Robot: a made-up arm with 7 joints.
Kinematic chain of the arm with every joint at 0, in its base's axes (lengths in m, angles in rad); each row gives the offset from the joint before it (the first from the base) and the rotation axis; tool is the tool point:
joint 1: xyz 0 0.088 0 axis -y
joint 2: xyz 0 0.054 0 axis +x
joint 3: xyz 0 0 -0.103 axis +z
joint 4: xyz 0 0 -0.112 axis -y
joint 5: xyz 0 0 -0.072 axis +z
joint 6: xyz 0 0 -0.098 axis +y
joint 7: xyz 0 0 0 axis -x
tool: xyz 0 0 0
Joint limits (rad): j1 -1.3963..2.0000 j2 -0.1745..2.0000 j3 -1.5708..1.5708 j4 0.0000..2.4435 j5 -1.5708..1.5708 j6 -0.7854..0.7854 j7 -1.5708..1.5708
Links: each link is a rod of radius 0.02 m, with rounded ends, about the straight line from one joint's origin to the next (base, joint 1, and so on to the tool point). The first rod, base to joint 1, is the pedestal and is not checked.
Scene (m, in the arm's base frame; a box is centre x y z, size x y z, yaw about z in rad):
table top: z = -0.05
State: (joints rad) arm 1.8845 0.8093 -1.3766 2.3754 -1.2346 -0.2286 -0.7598
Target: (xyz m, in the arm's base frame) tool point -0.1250 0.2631 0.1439
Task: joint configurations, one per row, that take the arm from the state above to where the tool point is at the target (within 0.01 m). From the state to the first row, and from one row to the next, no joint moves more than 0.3 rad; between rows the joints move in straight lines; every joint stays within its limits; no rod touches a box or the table.
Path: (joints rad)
1: 1.8410 1.0078 -1.0876 2.2974 -1.2346 -0.2286 -0.7598
2: 1.7976 1.2062 -0.7985 2.2193 -1.2346 -0.2286 -0.7598
3: 1.7541 1.4047 -0.5095 2.1413 -1.2346 -0.2286 -0.7598
4: 1.7107 1.6031 -0.2204 2.0632 -1.2346 -0.2286 -0.7598
5: 1.6672 1.8016 0.0686 1.9852 -1.2346 -0.2286 -0.7598
6: 1.6238 2.0000 0.3576 1.9072 -1.2346 -0.2286 -0.7598

